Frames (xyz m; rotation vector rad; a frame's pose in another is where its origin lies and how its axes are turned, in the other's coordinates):
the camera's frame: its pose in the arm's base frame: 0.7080 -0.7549 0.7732 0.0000 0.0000 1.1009
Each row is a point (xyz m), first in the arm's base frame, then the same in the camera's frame.
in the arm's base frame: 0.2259 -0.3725 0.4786
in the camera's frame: 0.1227 0.6030 -0.2946
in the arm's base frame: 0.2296 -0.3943 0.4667
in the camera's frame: 0.1049 0.5898 -0.3065
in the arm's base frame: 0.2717 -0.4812 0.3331
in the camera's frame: 0.0465 0.5129 -0.4401
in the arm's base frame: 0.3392 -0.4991 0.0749
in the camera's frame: 0.0611 0.4447 -0.6983
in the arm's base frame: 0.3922 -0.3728 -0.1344
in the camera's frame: 0.1977 0.4546 -0.9076
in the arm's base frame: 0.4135 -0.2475 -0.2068
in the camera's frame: 0.3191 0.4923 -0.9800
